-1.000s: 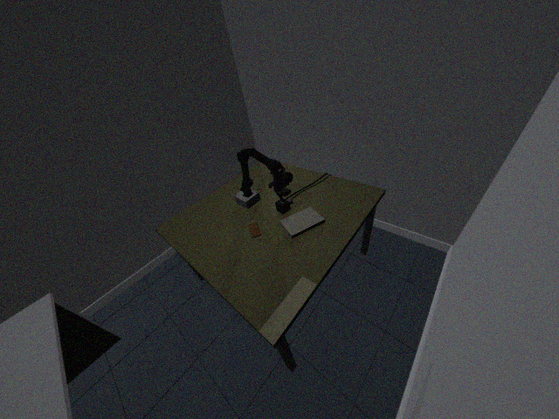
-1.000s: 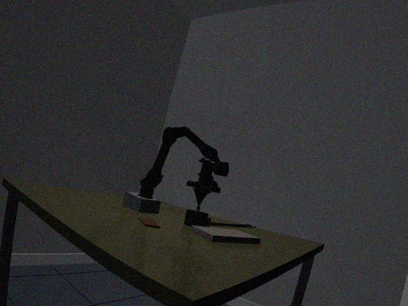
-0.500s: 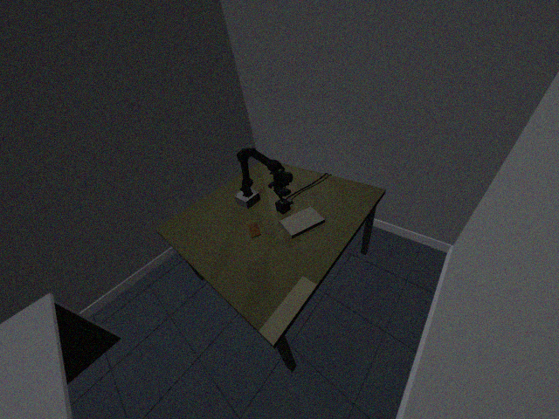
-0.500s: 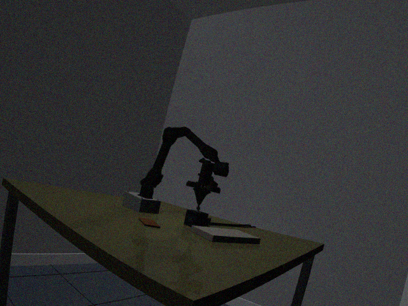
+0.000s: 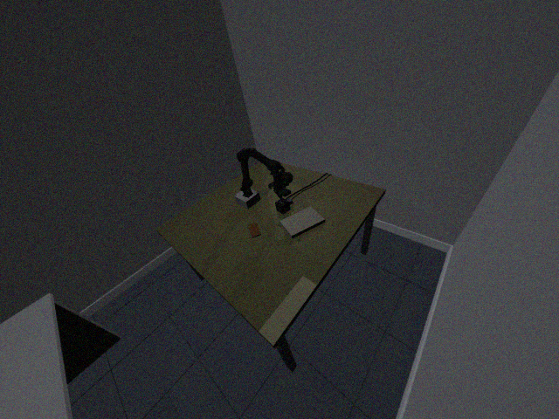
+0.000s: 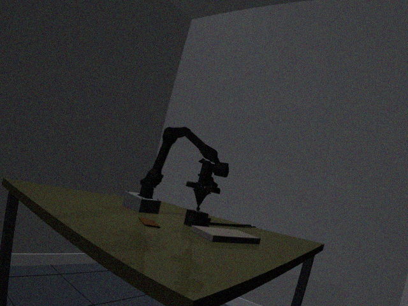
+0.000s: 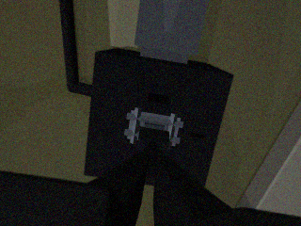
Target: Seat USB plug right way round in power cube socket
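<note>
Now: the dark USB plug 20 mm below my gripper tip. The rest, counted from my gripper tip: small orange card: 70 mm behind, 260 mm to the right, 110 mm below; pale flat notebook: 200 mm ahead, 60 mm to the right, 100 mm below.
</note>
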